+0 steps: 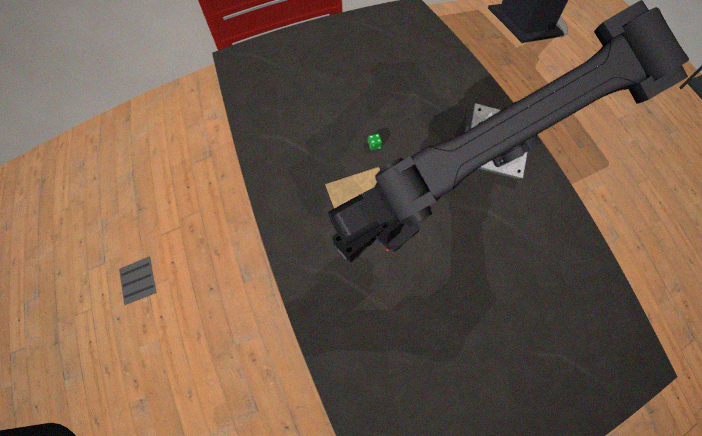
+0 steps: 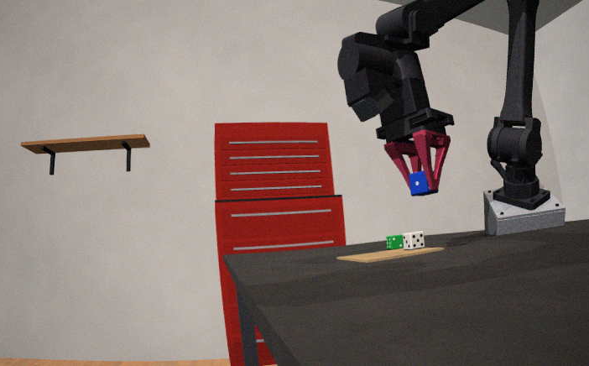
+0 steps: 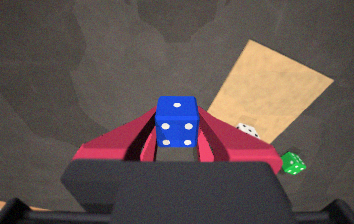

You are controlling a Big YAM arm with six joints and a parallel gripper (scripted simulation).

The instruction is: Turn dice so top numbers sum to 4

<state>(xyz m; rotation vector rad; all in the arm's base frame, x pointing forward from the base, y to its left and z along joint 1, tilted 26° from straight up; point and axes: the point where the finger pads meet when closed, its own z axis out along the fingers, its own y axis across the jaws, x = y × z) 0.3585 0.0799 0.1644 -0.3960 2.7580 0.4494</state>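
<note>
Right now the tan mat is 130 mm to the right of my hand and 90 mm below it. From my hand the other things lie so: blue die (right at my hand); then white die (60 mm behind, 130 mm to the right, 80 mm below); then green die (90 mm behind, 270 mm to the right, 80 mm below).
</note>
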